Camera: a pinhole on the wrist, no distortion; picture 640 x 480 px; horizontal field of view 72.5 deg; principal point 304.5 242.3 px. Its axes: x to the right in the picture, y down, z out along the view. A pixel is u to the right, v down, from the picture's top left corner.
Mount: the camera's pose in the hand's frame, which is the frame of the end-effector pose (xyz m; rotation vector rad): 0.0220 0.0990 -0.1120 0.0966 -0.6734 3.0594
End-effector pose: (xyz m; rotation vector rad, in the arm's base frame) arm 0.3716 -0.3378 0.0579 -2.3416 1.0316 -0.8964
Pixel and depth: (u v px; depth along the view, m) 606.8 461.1 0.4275
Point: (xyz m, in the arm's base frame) 0.5201 0.0552 -0.0162
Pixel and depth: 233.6 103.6 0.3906
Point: 0.6091 -0.4181 -0.1312
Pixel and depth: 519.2 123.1 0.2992
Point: 0.4367 -0.2621 -0.1527
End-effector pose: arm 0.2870 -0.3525 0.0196 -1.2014 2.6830 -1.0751
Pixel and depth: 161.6 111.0 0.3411
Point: 0.2086 -0.5684 -0.1484
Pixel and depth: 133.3 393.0 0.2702
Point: 0.2753 -0.5434 0.0474
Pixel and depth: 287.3 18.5 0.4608
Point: 0.2679 -0.5794 -0.3416
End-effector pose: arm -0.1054 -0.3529 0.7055 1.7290 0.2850 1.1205
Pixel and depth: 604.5 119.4 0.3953
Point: 0.0071 -0.7017 0.5931
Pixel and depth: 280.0 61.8 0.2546
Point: 0.0242 -0.4588 0.7990
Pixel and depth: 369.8 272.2 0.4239
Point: 0.1244 -0.4777 0.5932
